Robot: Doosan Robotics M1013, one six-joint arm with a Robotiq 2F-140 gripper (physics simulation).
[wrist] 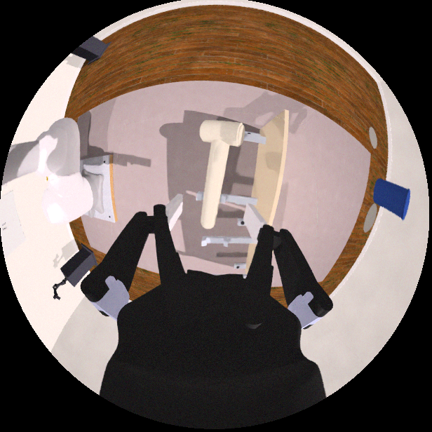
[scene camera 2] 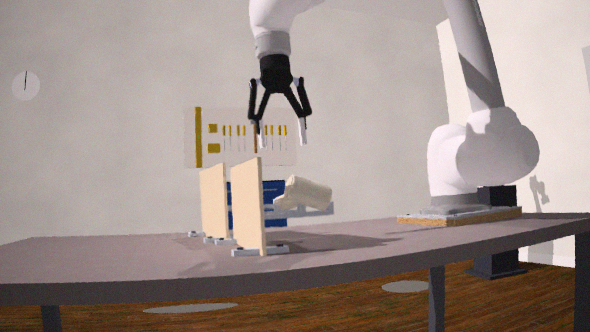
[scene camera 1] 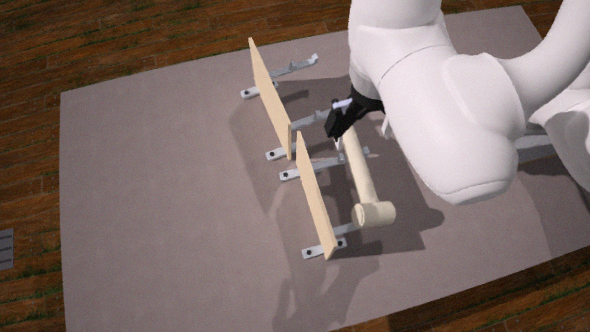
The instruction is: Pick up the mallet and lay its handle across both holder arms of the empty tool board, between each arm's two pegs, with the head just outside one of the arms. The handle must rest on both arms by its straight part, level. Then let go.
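Places are measured from the arm's base along level axes (x ahead, y left, z up), in metres.
Where they show: gripper, fingertip midpoint: (scene camera 2: 283,146) (scene camera 1: 361,139); arm's base, origin of the base link: (scene camera 2: 455,211).
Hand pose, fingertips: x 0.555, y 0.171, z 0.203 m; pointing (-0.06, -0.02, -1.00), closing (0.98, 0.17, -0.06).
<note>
Things, the pixels of their centre, and the offset from my fingertips.
- pale mallet, body centre: (scene camera 2: 293,199) (scene camera 1: 359,171) dx -0.014, dy +0.022, dz -0.127 m
- nearer tool board, body centre: (scene camera 2: 269,204) (scene camera 1: 336,192) dx +0.045, dy +0.068, dz -0.137 m
- second tool board, body centre: (scene camera 1: 290,93) (scene camera 2: 231,202) dx +0.137, dy -0.203, dz -0.129 m
The pale mallet (scene camera 1: 361,170) (scene camera 2: 307,192) (wrist: 216,170) lies on the nearer tool board (scene camera 1: 315,200) (scene camera 2: 247,210) (wrist: 272,170), touching no finger. Its handle crosses the board's inner arm (scene camera 1: 325,165) (wrist: 240,201), apparently between the two pegs. Its head overlaps the outer arm (scene camera 1: 344,230) (scene camera 2: 320,211) (wrist: 255,136) and seems to sit over it, not outside; it looks tilted in scene camera 2. The contact under the head is hidden. My gripper (scene camera 1: 361,135) (scene camera 2: 283,137) (wrist: 213,206) is open and empty, above the handle's free end.
The second tool board (scene camera 1: 272,100) (scene camera 2: 213,200) stands beyond the handle's free end; its two arms stick out toward the robot side. Its closer arm (scene camera 1: 310,121) (wrist: 240,241) lies near the handle's end. The robot base plate (scene camera 2: 465,215) stands on the table to the right in scene camera 2.
</note>
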